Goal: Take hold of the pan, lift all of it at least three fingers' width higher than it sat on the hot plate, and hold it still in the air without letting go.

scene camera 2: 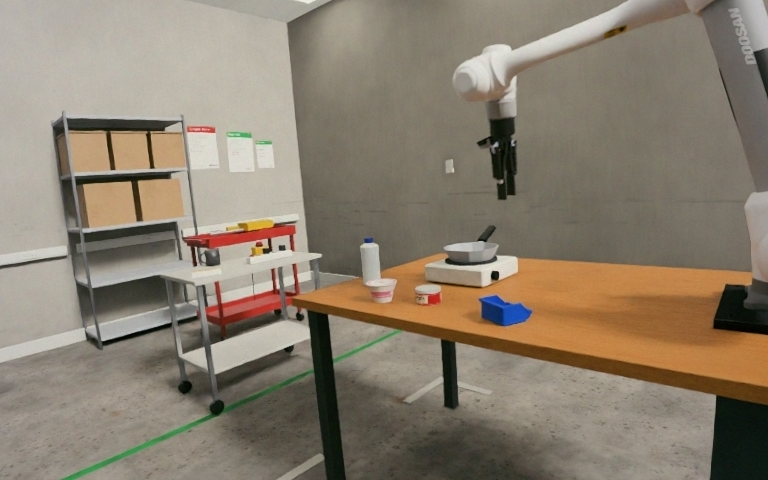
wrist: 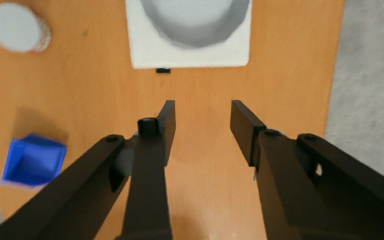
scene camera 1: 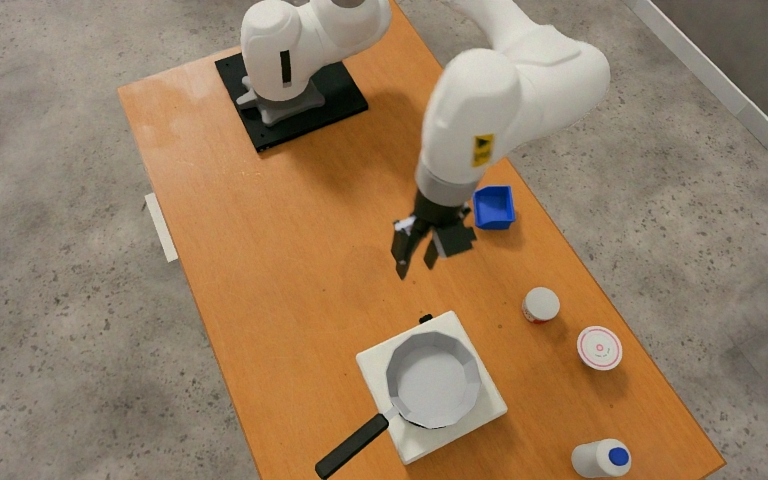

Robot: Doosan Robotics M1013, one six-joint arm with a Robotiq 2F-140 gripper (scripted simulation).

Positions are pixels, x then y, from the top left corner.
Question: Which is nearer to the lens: the grey pan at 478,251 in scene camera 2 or the blue bin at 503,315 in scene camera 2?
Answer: The blue bin.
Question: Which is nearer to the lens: the white hot plate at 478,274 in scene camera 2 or the blue bin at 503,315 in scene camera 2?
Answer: The blue bin.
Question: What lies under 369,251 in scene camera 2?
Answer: A bottle.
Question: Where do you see a blue bin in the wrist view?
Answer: At 34,164
